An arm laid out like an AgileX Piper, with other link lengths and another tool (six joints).
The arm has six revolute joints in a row. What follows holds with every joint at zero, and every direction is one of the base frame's.
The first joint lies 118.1 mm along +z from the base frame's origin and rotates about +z.
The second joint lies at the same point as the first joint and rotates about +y.
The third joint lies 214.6 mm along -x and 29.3 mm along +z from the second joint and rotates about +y.
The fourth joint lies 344.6 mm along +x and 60.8 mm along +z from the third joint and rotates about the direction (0.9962, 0, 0.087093).
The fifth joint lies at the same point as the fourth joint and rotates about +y.
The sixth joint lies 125.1 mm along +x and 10.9 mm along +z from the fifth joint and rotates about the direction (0.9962, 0, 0.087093).
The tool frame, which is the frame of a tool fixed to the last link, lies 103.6 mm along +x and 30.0 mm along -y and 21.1 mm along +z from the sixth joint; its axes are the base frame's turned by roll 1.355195, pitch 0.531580 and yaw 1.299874 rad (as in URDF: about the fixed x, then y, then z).
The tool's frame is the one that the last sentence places.
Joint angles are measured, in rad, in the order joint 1, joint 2, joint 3, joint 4, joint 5, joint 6. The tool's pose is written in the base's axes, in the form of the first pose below.
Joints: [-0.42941 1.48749 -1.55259 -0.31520 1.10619 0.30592]
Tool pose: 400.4, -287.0, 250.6, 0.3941, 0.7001, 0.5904, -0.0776
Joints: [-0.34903 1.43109 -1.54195 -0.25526 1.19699 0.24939]
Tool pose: 403.5, -237.1, 256.3, 0.3681, 0.6745, 0.6376, -0.0545
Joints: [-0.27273 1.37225 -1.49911 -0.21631 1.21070 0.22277]
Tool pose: 410.2, -194.8, 258.8, 0.3636, 0.6454, 0.6712, -0.0262
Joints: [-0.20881 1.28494 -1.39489 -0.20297 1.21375 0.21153]
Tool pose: 402.6, -161.3, 247.8, 0.3537, 0.6216, 0.6987, -0.0148
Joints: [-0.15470 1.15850 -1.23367 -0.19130 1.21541 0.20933]
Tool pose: 381.4, -132.3, 225.1, 0.3367, 0.6038, 0.7224, -0.0093
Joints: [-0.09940 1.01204 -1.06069 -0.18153 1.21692 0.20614]
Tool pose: 355.7, -105.8, 201.4, 0.3234, 0.5840, 0.7446, -0.0033
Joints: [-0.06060 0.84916 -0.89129 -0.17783 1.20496 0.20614]
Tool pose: 330.5, -89.2, 182.5, 0.3246, 0.5689, 0.7556, 0.0061
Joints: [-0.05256 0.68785 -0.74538 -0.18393 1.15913 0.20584]
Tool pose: 314.4, -86.2, 173.9, 0.3501, 0.5608, 0.7500, 0.0216
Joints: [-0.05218 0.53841 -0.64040 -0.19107 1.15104 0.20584]
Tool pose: 297.9, -86.5, 172.5, 0.3722, 0.5580, 0.7409, 0.0325
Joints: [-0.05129 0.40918 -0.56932 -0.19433 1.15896 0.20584]
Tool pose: 284.4, -86.3, 176.2, 0.3922, 0.5565, 0.7311, 0.0442
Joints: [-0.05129 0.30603 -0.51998 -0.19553 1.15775 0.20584]
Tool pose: 276.2, -86.1, 182.4, 0.4133, 0.5543, 0.7201, 0.0580
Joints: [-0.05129 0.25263 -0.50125 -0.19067 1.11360 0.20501]
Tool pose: 279.7, -84.4, 195.2, 0.4414, 0.5475, 0.7064, 0.0807
